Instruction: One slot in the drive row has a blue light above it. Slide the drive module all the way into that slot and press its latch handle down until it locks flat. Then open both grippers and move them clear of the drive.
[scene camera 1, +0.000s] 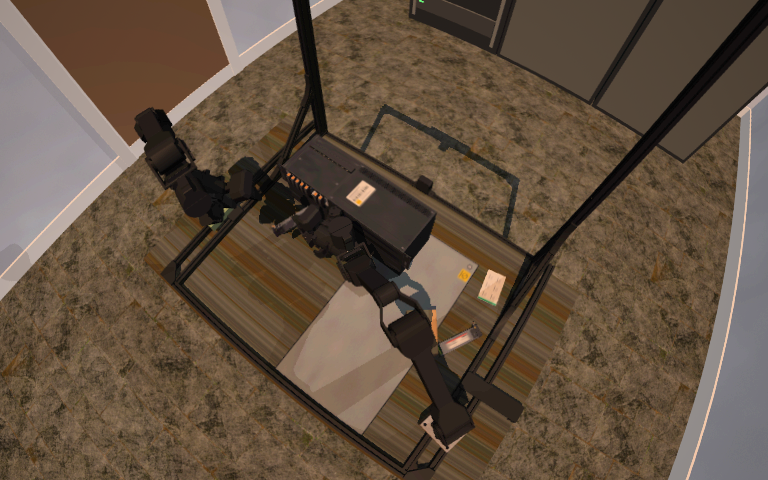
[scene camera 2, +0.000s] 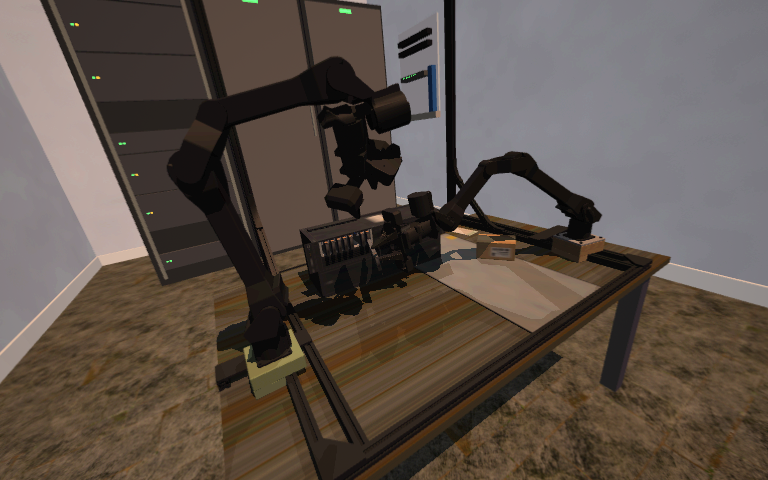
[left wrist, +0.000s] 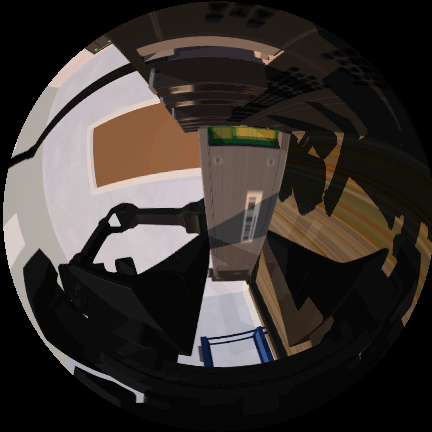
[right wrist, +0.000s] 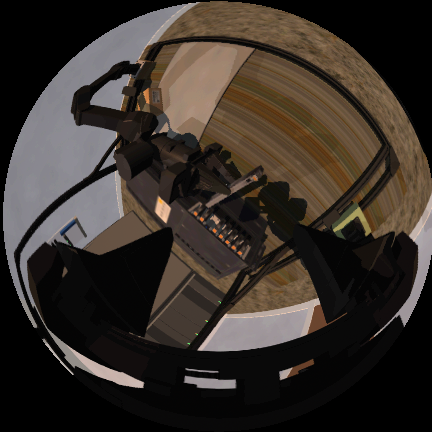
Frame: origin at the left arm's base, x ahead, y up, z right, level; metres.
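Seen in the pictures: left gripper, fingertip midpoint: (scene camera 1: 294, 220) (scene camera 2: 373, 254) (left wrist: 235, 236) (right wrist: 232, 187); right gripper, fingertip midpoint: (scene camera 1: 248, 202) (scene camera 2: 366, 203) (right wrist: 235, 232); left arm's base, link origin: (scene camera 1: 447, 425) (scene camera 2: 578, 236) (right wrist: 135, 68); right arm's base, link origin: (scene camera 2: 272, 351) (right wrist: 353, 230).
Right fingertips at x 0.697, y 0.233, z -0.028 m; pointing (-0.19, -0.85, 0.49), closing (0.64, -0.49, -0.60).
Pixels of each thing's top centre, then the offset from my right fingertips to it. Level surfaces: height alone.
- drive module, top centre: (left wrist: 192, 242) (right wrist: 225, 193) (scene camera 2: 372, 244) (scene camera 1: 292, 215) dz +0.084, dx -0.024, dy -0.132 m
- dark chassis, top centre: (right wrist: 168, 218) (scene camera 1: 354, 186) (scene camera 2: 371, 219) dz +0.262, dx -0.074, dy -0.119 m
- tan box, top centre: (scene camera 1: 422, 331) (scene camera 2: 496, 238) (right wrist: 142, 104) dz +0.148, dx -0.474, dy -0.233 m
- loose module, top centre: (scene camera 1: 458, 338) dz +0.223, dx -0.556, dy -0.285 m
- white card, top centre: (scene camera 1: 492, 287) (scene camera 2: 463, 231) dz +0.409, dx -0.520, dy -0.293 m
- grey mat, surface height: dy -0.292 m
The drive module (scene camera 1: 284, 225) (left wrist: 235, 175) (right wrist: 240, 188) is a long grey bar with a green-edged connector end and an orange mark at its other end. My left gripper (left wrist: 235, 236) is shut on it, in front of the drive row. Its connector end shows outside the dark chassis (scene camera 1: 390, 212) (right wrist: 187, 237), close to the front. Several drives with orange marks fill the row (scene camera 2: 343, 247) (right wrist: 220, 230). No blue light can be made out; the target slot is unclear. My right gripper (scene camera 2: 370, 198) (right wrist: 235, 232) is open and empty, high above the chassis front.
An orange and tan box (scene camera 2: 495, 250) (right wrist: 154, 97) stands on the right side of the table, near a loose module (scene camera 1: 459, 339) and a white card (scene camera 1: 491, 287). A grey mat (scene camera 1: 334, 339) (scene camera 2: 509, 288) lies beside the chassis. Dark frame rails run along the table edges.
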